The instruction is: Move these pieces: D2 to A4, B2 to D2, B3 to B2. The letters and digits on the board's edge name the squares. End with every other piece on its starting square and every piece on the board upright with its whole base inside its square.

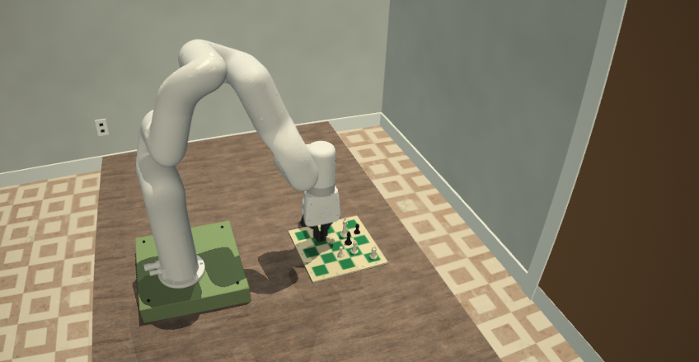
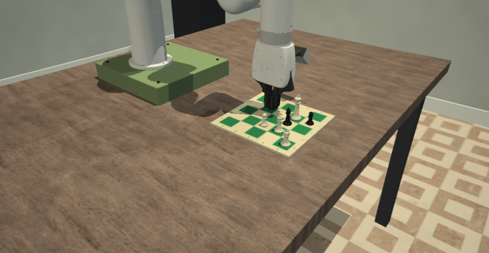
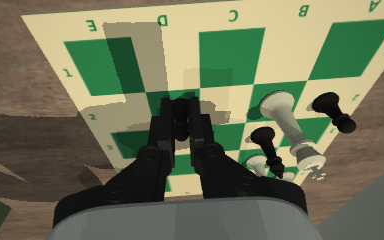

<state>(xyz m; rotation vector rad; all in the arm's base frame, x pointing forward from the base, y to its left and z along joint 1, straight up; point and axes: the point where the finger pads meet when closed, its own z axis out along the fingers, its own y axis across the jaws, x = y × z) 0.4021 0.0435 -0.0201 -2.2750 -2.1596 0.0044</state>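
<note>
Right now the black bishop is 70 mm ahead of my hand and 40 mm to the right of it. From my hand the other things lie so: chessboard: 30 mm ahead, 40 mm to the right, 30 mm below; white pawn: 30 mm ahead, 80 mm to the right, 10 mm below; white king: 70 mm ahead, 10 mm above.
</note>
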